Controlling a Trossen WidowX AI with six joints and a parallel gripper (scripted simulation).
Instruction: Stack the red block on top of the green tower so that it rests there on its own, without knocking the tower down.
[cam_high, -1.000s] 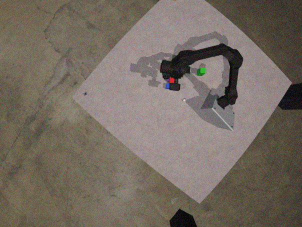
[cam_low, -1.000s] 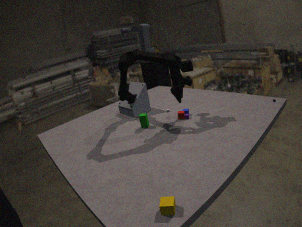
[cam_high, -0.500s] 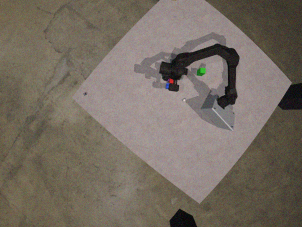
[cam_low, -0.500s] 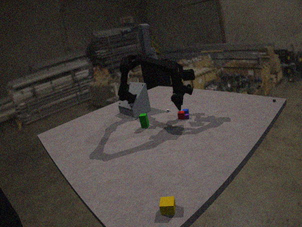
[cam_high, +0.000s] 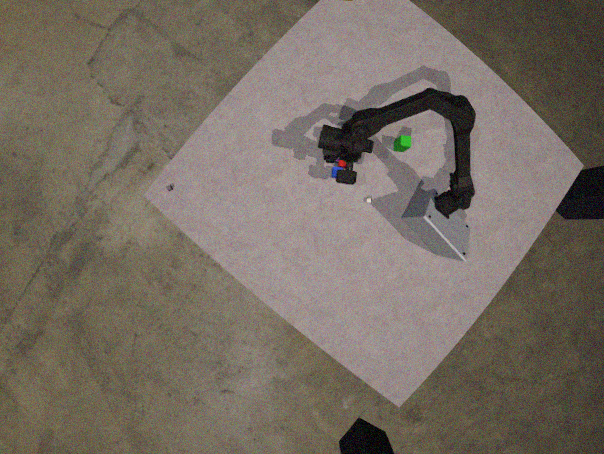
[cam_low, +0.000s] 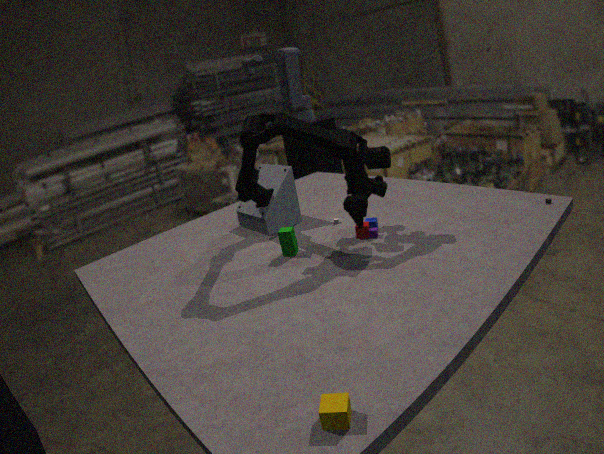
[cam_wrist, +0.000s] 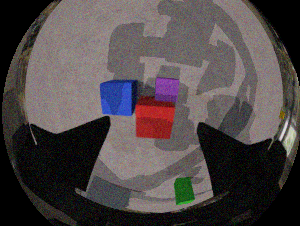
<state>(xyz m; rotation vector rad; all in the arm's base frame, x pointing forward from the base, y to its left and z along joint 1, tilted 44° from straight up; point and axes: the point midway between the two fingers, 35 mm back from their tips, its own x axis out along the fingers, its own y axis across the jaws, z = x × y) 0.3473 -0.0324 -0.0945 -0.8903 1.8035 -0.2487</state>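
My gripper tip is 20 mm above the red block. From my gripper tip the other things lie so: small white object 150 mm behind, 60 mm to the left, 40 mm below; purple block 30 mm below, 30 mm ahead; blue block 40 mm to the left, 30 mm below.
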